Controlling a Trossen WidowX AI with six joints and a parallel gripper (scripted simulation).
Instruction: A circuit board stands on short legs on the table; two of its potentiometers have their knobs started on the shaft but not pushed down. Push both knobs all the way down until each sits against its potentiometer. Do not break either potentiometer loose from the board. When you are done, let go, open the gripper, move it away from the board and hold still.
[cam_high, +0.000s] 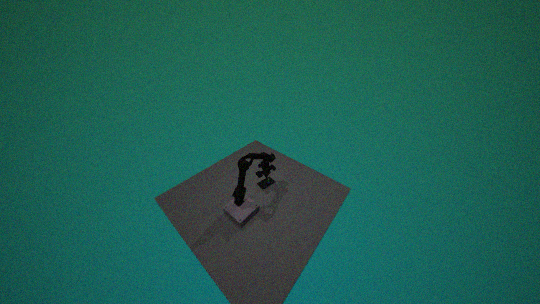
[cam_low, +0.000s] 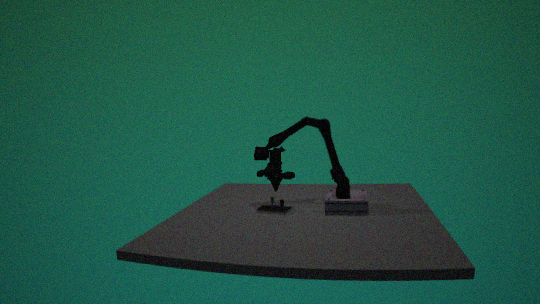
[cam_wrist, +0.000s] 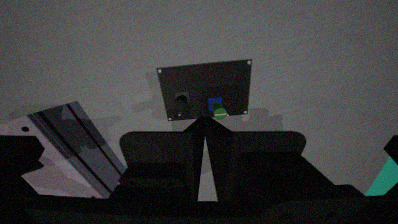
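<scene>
Now: gripper tip 20 mm short of the green knob, 20 mm to the left of it and 50 mm above it. From my gripper tip the other things lie so: dark round knob (30 mm behind, 10 mm to the left, 60 mm below).
</scene>
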